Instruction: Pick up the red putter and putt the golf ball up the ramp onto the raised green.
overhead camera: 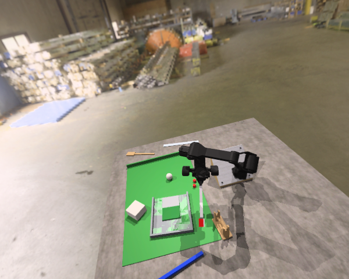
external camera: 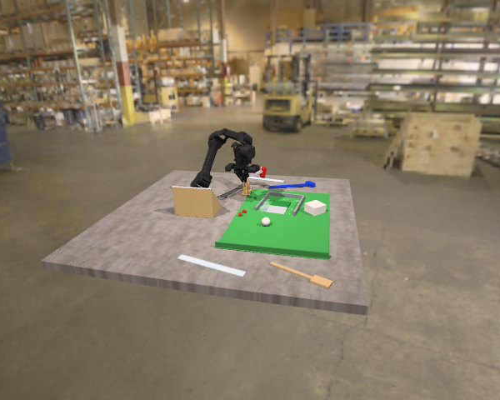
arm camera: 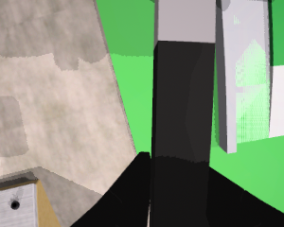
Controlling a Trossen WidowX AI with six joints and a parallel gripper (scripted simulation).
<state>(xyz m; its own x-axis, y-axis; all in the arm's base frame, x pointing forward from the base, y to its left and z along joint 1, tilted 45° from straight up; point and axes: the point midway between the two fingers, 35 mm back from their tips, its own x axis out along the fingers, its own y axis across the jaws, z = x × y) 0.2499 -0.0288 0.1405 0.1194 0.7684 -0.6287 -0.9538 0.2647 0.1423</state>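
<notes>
My gripper tip is 3 cm short of the red putter, 11 cm to the right of it and 1 cm below it. From my gripper tip the other things lie so: white golf ball: 16 cm ahead, 24 cm to the right, 11 cm below; wooden stand: 3 cm behind, 20 cm to the left, 10 cm below; green mat: 22 cm ahead, 12 cm to the right, 13 cm below.
</notes>
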